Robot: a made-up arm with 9 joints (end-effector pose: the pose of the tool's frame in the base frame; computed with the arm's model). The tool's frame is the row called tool.
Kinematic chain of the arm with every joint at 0, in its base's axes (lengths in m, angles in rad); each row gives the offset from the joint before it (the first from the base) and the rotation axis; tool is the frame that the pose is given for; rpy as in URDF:
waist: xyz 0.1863 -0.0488 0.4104 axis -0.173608 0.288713 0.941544
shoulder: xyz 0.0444 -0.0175 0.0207 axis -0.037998 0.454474 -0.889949
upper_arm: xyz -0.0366 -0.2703 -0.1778 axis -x
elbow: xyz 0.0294 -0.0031 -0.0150 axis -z
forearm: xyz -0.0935 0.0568 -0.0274 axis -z
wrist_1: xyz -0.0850 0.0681 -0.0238 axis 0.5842 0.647 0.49
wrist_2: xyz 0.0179 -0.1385 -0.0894 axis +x
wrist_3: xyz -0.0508 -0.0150 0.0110 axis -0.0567 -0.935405 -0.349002
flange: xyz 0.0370 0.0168 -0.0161 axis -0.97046 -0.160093 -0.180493
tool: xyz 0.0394 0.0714 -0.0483 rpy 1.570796 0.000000 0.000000
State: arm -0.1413 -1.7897 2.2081 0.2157 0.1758 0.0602 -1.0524 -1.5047 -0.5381
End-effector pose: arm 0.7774 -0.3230 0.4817 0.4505 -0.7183 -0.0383 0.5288
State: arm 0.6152 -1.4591 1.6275 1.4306 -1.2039 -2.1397 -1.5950 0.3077 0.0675
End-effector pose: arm 0.5427 -0.0452 0.1459 0.0224 0.9185 0.3660 0.1478
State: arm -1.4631 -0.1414 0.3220 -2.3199 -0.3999 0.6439 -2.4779 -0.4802 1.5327
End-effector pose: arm 0.0064 -0.3059 0.0379 -0.7046 -0.4731 0.5099 0.1404
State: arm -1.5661 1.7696 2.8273 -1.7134 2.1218 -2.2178 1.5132 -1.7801 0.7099
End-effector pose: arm 0.1905 0.1086 0.6996 0.0620 0.9104 -0.0879 0.3996
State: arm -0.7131 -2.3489 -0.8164 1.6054 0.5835 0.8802 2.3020 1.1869 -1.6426
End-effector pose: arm 0.2819 0.0391 0.2825 -0.1021 0.5750 0.2218 0.7809
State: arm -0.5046 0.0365 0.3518 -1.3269 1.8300 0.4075 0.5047 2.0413 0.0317
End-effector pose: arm -0.1246 -0.4000 0.1564 0.0628 -0.9389 -0.0496 0.3348
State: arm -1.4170 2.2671 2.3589 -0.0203 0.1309 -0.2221 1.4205 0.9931 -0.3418
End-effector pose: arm 0.2939 0.0812 0.6636 0.3580 -0.2200 -0.8659 0.2714
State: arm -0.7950 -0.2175 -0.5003 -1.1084 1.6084 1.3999 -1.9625 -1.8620 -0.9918
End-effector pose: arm 0.0143 -0.0163 -0.0337 0.5854 0.4210 -0.6504 0.2390
